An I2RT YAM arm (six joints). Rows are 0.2 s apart.
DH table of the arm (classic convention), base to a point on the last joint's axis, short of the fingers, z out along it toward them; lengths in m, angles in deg. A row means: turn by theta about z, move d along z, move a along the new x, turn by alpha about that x. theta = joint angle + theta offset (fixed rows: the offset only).
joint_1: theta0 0, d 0.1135, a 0.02, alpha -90
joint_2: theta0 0, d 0, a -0.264, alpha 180
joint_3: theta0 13.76, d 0, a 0.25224, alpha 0
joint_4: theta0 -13.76, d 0, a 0.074, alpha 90
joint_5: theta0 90, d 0, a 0, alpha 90
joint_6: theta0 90, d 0.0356, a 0, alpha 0
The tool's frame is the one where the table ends.
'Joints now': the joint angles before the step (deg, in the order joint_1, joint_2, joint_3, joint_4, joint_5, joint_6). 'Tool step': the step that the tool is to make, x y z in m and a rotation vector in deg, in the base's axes. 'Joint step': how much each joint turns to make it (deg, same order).
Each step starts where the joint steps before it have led.
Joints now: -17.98, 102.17, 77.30, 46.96, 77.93, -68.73
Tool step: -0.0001, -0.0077, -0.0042, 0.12, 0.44, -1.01
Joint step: -1.05, 0.74, 0.06, 0.26, -0.05, -0.04
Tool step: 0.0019, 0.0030, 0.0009, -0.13, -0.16, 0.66
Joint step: 0.49, 0.09, 0.25, 0.05, -0.19, -0.01
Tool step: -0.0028, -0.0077, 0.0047, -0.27, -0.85, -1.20
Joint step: -1.17, 0.08, 0.93, 0.00, 0.04, 0.04
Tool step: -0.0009, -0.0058, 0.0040, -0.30, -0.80, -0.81
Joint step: -0.82, 0.34, 1.09, 0.12, -0.01, -0.01
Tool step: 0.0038, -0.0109, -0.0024, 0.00, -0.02, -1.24
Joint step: -1.23, 1.86, 1.79, 0.07, 0.01, 0.02
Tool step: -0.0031, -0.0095, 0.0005, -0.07, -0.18, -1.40
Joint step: -1.38, 0.36, 0.52, 0.06, 0.02, -0.02
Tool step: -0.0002, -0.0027, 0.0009, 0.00, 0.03, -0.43
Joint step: -0.35, 0.24, 0.47, -0.06, 0.07, -0.20
